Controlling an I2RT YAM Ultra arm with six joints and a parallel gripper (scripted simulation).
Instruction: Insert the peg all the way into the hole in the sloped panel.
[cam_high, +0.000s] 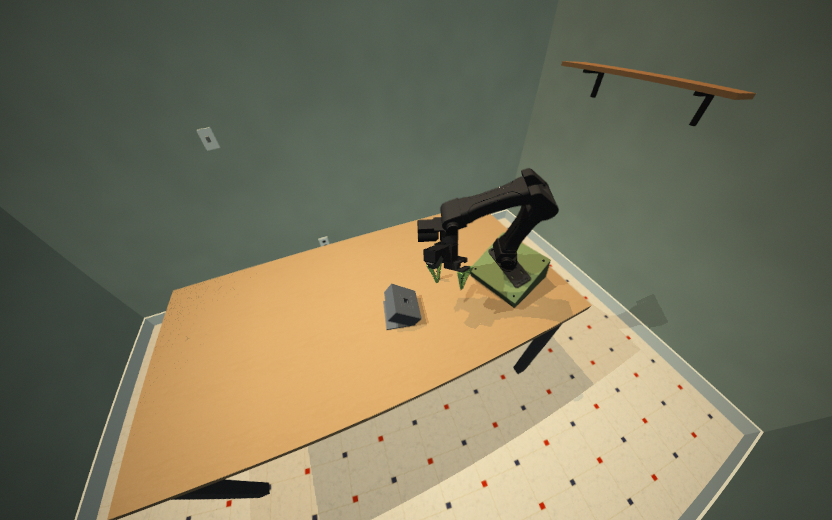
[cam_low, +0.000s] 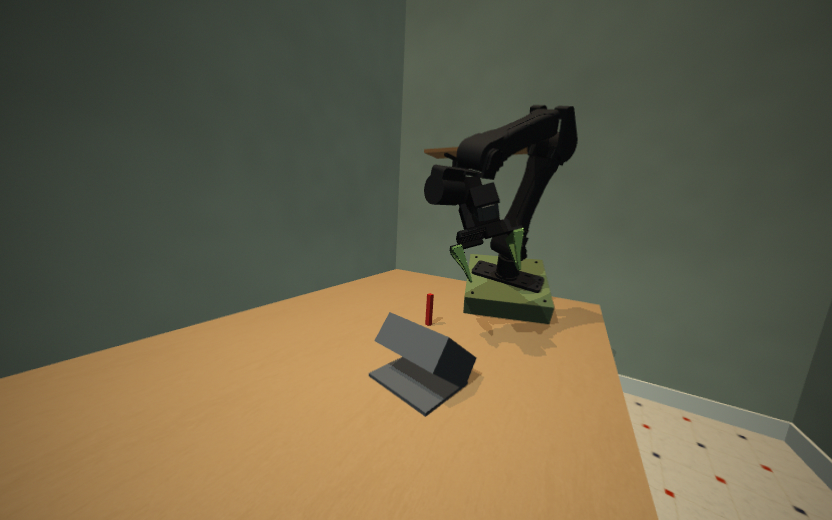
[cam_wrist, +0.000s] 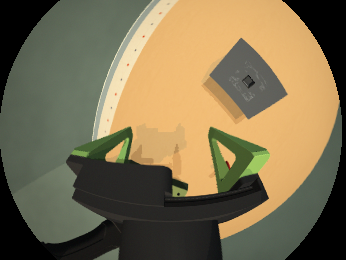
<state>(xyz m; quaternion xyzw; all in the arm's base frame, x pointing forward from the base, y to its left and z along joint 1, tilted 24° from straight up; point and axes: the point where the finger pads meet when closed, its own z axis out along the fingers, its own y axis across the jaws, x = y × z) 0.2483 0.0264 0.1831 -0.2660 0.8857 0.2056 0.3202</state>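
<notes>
My hand is 40 mm past the red peg, 160 mm to the left of it and 130 mm above it.
</notes>
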